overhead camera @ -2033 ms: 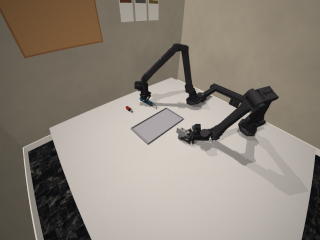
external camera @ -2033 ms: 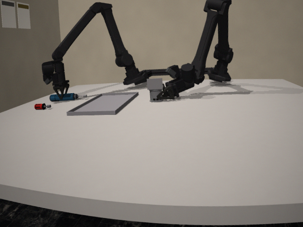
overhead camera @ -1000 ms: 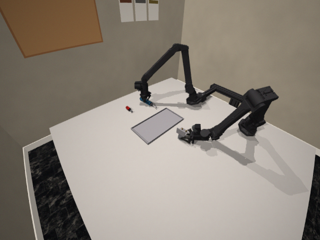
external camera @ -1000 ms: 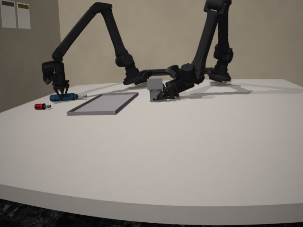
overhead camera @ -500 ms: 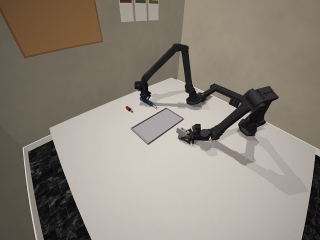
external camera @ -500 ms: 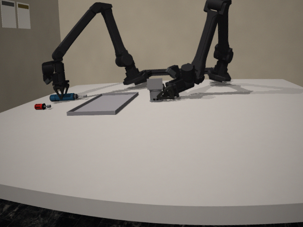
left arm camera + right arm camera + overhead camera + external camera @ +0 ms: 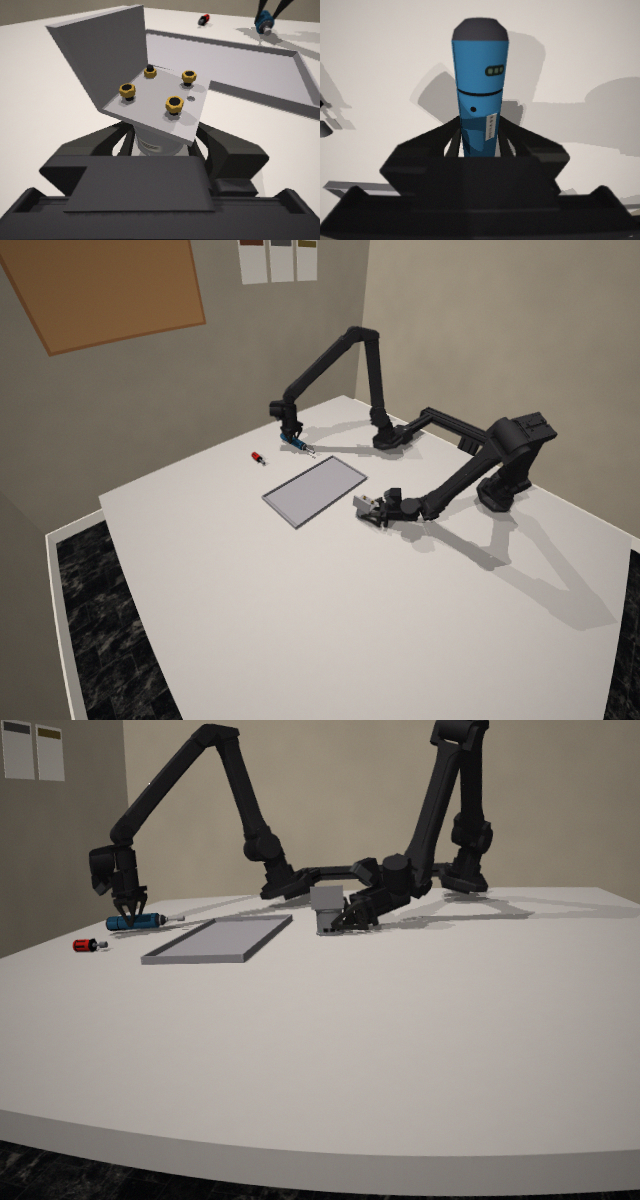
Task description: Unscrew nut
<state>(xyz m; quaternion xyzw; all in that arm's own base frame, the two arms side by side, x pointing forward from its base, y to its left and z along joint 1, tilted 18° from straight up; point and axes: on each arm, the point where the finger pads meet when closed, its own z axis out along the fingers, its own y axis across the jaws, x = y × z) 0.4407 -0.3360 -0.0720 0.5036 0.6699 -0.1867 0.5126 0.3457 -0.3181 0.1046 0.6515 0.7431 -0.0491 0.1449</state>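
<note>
Now: the joint module 1 cm above my left hand. Round my left hand: short red-handled tool (9 cm ahead, 57 cm to the right, 1 cm below); then l-shaped bracket (5 cm above); then grey tray (3 cm ahead, 24 cm to the right, 2 cm below).
</note>
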